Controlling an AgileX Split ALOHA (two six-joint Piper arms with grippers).
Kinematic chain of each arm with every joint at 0, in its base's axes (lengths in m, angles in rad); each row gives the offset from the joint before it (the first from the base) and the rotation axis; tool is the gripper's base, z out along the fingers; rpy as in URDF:
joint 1: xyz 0 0 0.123 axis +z
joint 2: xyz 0 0 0 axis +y
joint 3: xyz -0.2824 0 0.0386 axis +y
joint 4: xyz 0.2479 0 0.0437 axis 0.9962 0 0.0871
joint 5: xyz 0 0 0 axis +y
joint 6: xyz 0.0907 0 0.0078 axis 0.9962 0 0.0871
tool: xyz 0 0 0 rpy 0 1.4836 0
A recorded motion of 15 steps. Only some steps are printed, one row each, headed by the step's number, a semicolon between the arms.
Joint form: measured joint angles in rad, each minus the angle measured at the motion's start. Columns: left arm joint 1, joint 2, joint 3, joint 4, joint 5, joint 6; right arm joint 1, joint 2, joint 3, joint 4, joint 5, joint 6.
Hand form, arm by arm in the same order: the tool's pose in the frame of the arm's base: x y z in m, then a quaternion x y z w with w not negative. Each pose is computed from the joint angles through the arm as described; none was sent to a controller.
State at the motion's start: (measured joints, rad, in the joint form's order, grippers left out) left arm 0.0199 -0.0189 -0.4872 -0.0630 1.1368 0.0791; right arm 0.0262 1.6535 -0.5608 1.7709 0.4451 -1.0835
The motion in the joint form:
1: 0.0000 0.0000 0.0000 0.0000 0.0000 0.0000; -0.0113 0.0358 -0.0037 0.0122 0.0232 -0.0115
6: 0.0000 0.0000 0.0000 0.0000 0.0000 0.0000; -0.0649 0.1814 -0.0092 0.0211 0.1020 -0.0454
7: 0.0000 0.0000 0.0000 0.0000 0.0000 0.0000; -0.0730 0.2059 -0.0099 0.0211 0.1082 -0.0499
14: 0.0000 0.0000 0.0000 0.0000 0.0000 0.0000; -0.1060 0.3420 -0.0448 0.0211 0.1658 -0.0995
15: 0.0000 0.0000 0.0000 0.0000 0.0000 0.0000; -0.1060 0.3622 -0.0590 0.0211 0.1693 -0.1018
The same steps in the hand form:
1: -0.0096 -0.0054 0.2676 0.02827 0.87007 -0.00706 0.49206; 0.2662 0.0443 0.1286 0.24926 0.89327 0.30989 0.20954
6: -0.0096 -0.0054 0.2676 0.02827 0.87007 -0.00706 0.49206; 0.2683 0.0360 0.0945 0.27227 0.89356 0.32161 0.15486
7: -0.0096 -0.0054 0.2676 0.02827 0.87007 -0.00706 0.49206; 0.2680 0.0343 0.0884 0.27693 0.89399 0.32072 0.14571
14: -0.0096 -0.0054 0.2676 0.02827 0.87007 -0.00706 0.49206; 0.2731 0.0294 0.0596 0.27922 0.89459 0.33108 0.11009
15: -0.0096 -0.0054 0.2676 0.02827 0.87007 -0.00706 0.49206; 0.2762 0.0294 0.0560 0.27882 0.89470 0.33197 0.10760

